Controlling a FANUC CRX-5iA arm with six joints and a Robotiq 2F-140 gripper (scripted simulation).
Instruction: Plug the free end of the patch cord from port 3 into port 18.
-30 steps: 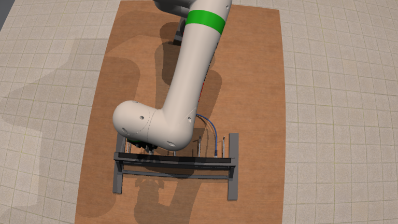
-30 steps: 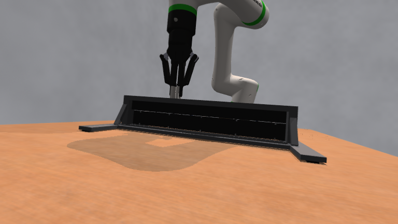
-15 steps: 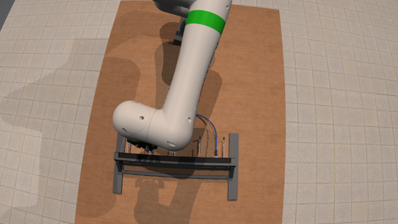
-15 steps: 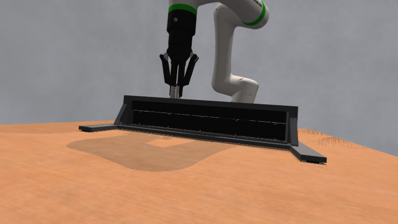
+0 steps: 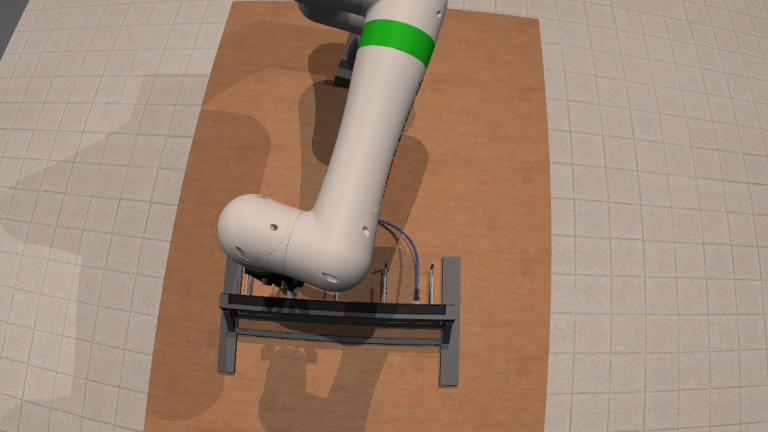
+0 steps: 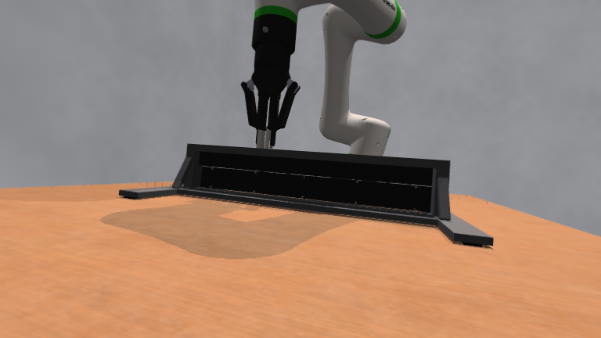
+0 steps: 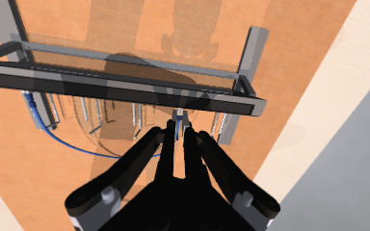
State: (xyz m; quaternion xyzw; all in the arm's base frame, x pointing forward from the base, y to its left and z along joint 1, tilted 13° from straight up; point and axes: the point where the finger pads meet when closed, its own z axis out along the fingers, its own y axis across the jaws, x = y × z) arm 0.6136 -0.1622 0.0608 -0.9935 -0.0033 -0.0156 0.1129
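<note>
The grey cord plug lies 10 mm ahead of my hand and 30 mm below it.
</note>
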